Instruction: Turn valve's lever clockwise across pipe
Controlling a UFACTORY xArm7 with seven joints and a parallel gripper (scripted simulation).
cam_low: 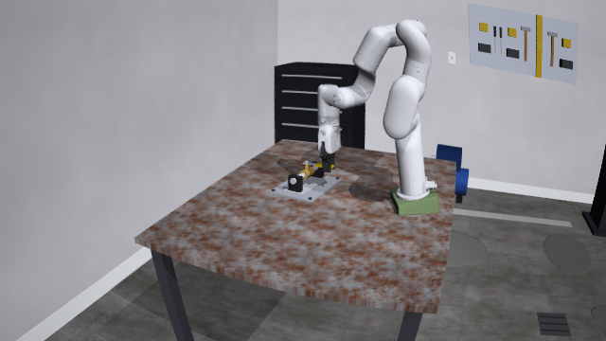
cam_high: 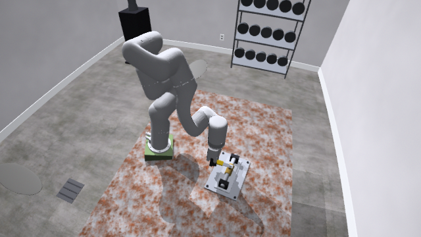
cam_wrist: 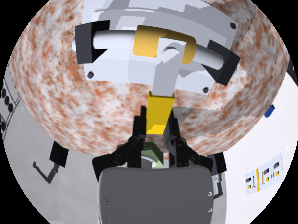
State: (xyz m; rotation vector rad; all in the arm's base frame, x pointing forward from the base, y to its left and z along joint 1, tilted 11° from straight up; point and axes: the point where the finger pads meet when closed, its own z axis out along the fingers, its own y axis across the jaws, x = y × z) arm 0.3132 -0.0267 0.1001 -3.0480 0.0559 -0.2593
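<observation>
Right now the yellow lever is 5 cm ahead of my hand.
</observation>
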